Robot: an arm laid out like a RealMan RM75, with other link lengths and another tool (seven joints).
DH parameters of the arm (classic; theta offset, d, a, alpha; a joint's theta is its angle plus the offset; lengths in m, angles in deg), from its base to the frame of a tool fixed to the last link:
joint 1: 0 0.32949 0 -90
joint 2: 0 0 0 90
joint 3: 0 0.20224 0 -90
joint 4: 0 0 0 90
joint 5: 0 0.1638 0 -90
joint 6: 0 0 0 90
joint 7: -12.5 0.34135 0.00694 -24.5
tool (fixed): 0 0.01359 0 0
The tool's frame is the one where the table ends.
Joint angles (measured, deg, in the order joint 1, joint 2, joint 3, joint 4, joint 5, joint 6, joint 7), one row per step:
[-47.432, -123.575, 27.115, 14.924, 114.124, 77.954, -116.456]
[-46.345, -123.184, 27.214, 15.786, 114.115, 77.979, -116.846]
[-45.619, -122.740, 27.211, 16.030, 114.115, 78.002, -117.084]
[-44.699, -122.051, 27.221, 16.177, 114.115, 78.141, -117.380]
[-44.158, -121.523, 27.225, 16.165, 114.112, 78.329, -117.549]
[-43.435, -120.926, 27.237, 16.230, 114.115, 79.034, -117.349]
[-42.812, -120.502, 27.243, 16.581, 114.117, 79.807, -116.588]
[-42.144, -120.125, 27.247, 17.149, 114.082, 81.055, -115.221]
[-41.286, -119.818, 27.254, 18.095, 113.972, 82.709, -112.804]
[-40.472, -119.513, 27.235, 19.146, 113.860, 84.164, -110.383]
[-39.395, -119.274, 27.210, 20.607, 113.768, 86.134, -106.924]
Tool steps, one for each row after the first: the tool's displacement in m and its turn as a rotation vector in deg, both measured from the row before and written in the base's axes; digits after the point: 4 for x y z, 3 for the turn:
[-0.0097, 0.0049, 0.0040, 0.712, 0.537, 0.985]
[-0.0072, 0.0031, 0.0029, 0.378, 0.314, 0.799]
[-0.0093, 0.0032, 0.0040, 0.377, 0.362, 0.993]
[-0.0056, 0.0016, 0.0028, 0.182, 0.191, 0.552]
[-0.0049, -0.0003, 0.0038, 0.232, 0.117, 0.089]
[-0.0032, -0.0005, 0.0038, 0.598, 0.313, -0.589]
[-0.0012, -0.0020, 0.0047, 0.850, 0.317, -1.382]
[-0.0003, -0.0030, 0.0060, 1.506, 0.586, -2.376]
[-0.0010, -0.0019, 0.0061, 1.700, 0.769, -2.323]
[-0.0006, -0.0039, 0.0071, 2.276, 1.083, -3.333]

